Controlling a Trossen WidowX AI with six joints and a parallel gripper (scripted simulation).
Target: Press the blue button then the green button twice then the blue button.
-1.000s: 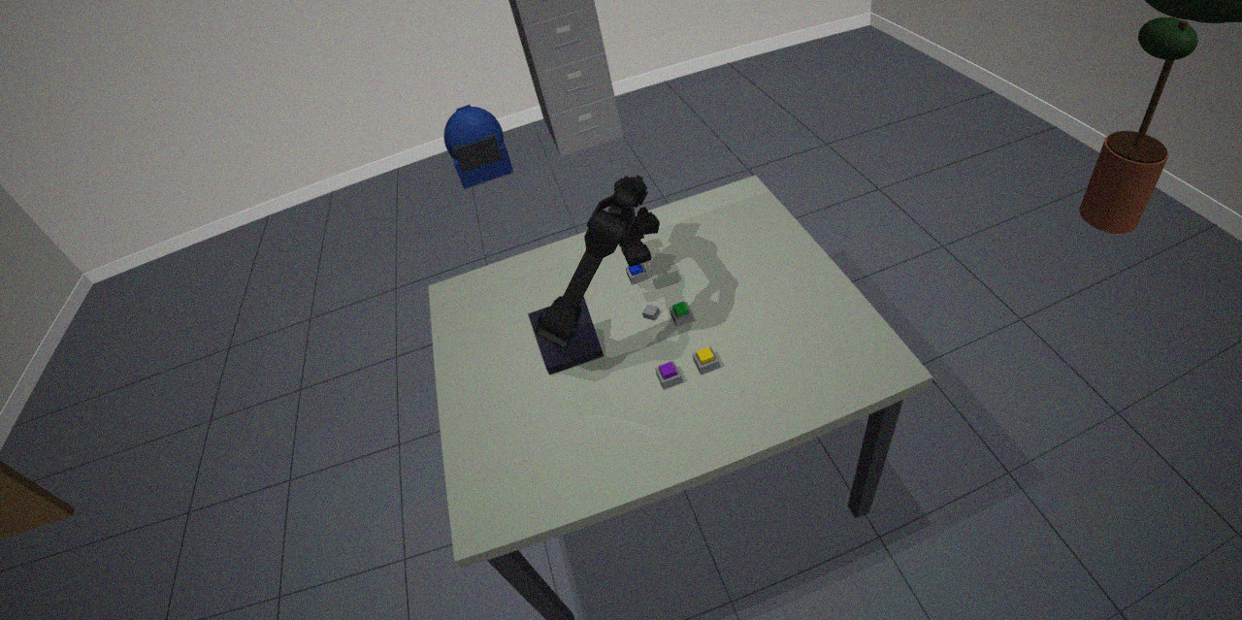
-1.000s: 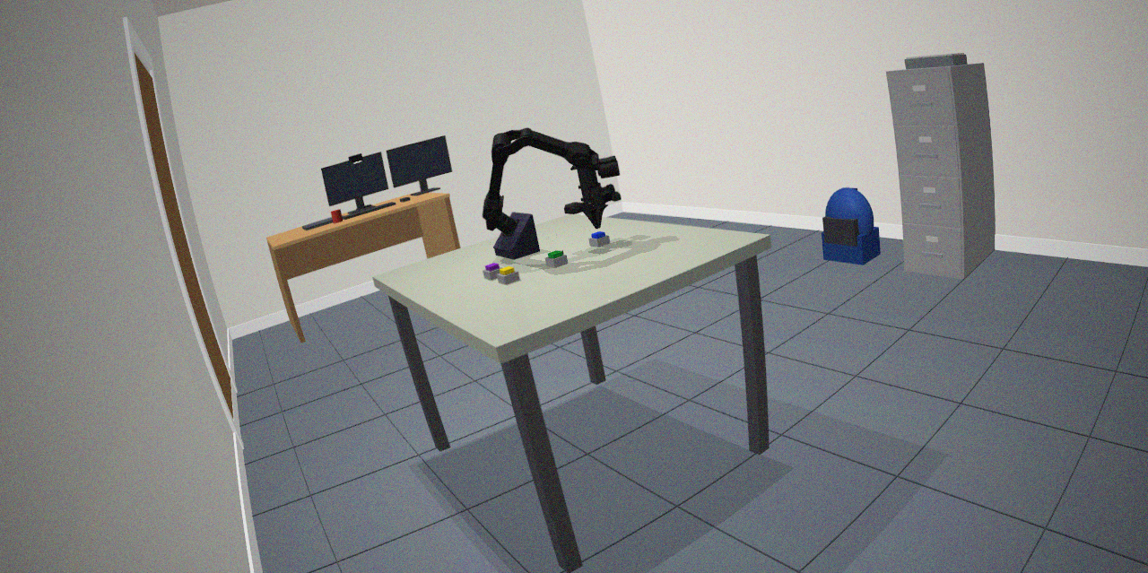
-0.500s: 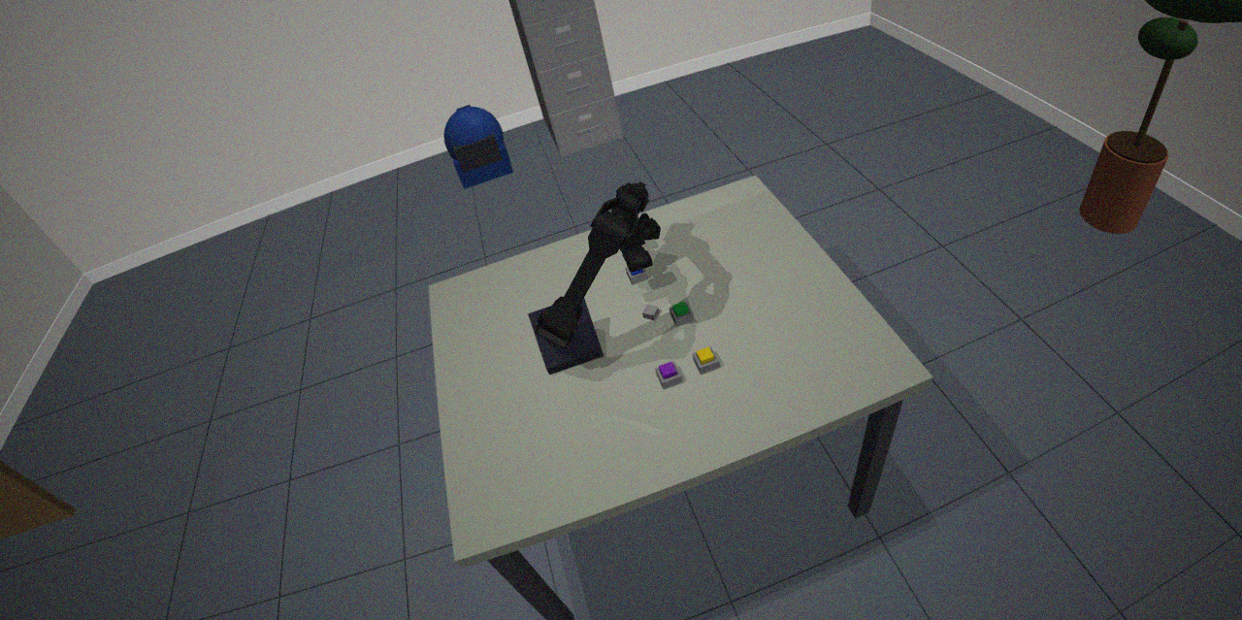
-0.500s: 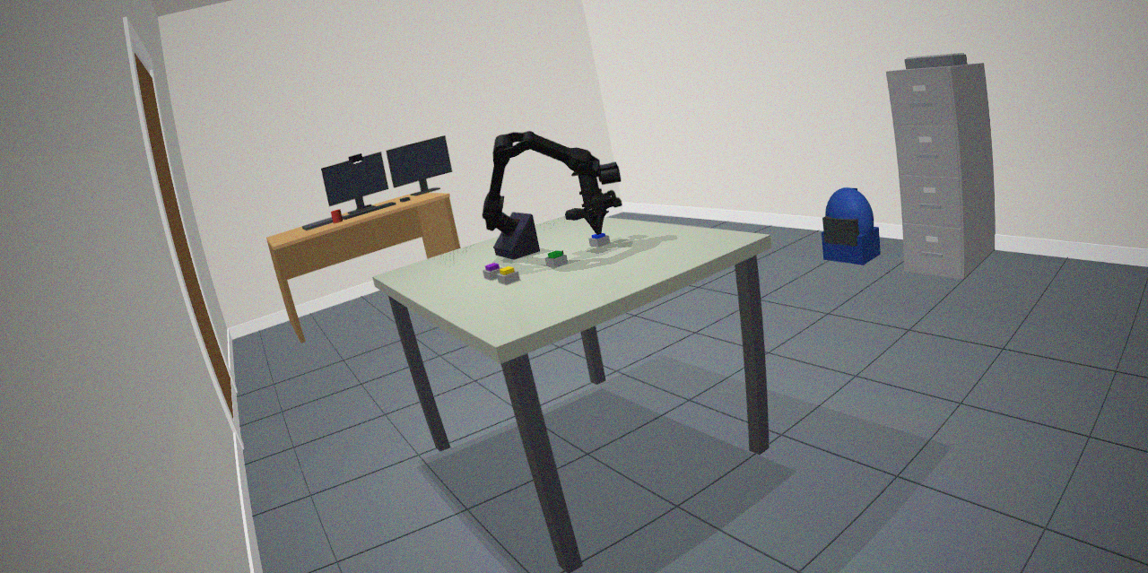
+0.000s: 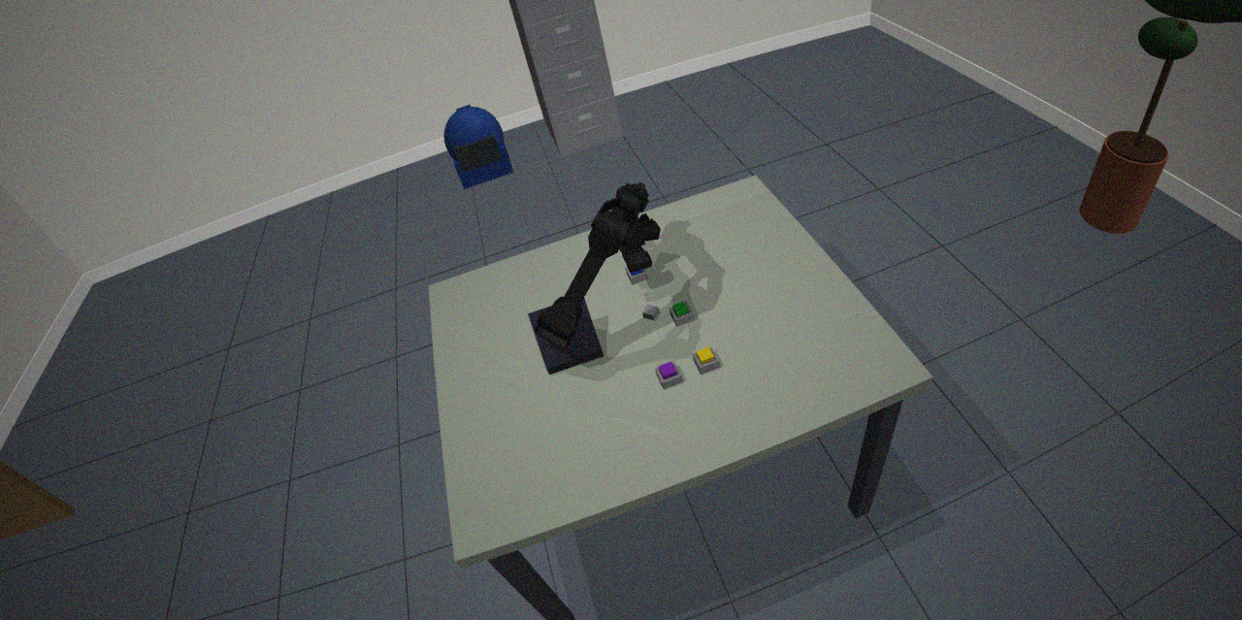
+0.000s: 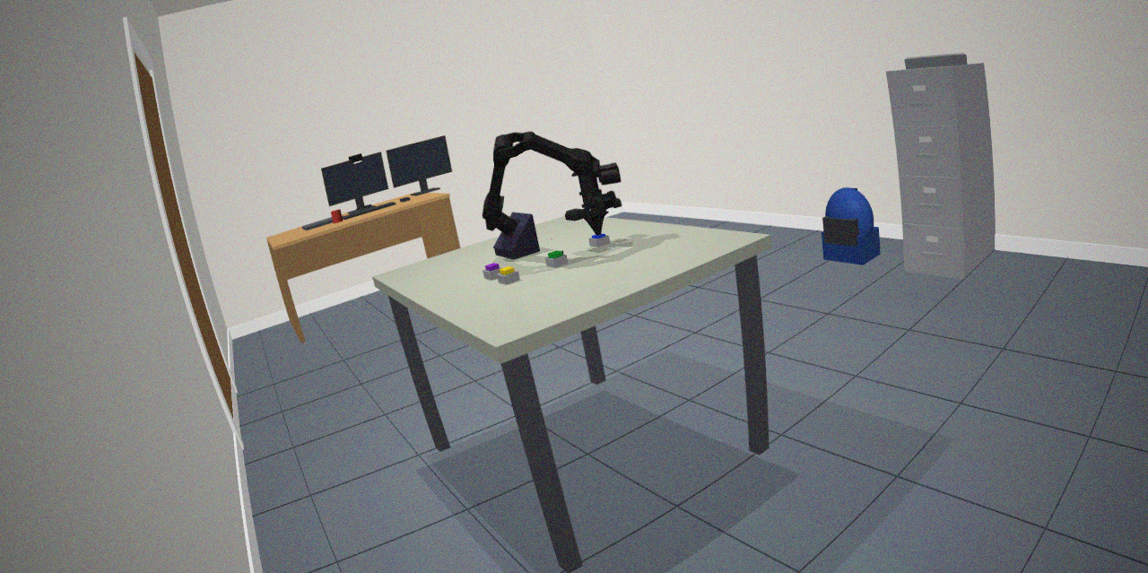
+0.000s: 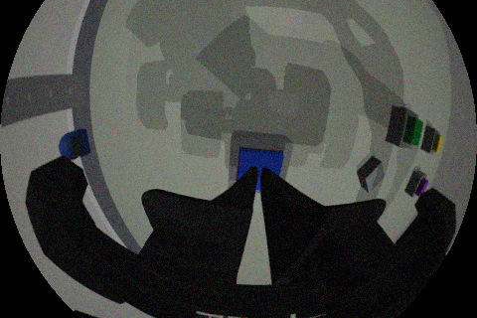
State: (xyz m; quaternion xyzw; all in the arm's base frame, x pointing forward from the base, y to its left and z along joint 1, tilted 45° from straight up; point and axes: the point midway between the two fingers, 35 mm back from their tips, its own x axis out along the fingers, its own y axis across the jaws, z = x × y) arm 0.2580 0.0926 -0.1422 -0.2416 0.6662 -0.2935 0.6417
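My gripper tip is now 1 cm above the blue button. From my gripper tip the other things lie so: yellow button 37 cm to the right, 4 cm ahead; then green button 20 cm to the right, 5 cm ahead; then grey block 15 cm to the right, 2 cm below, 2 cm behind.
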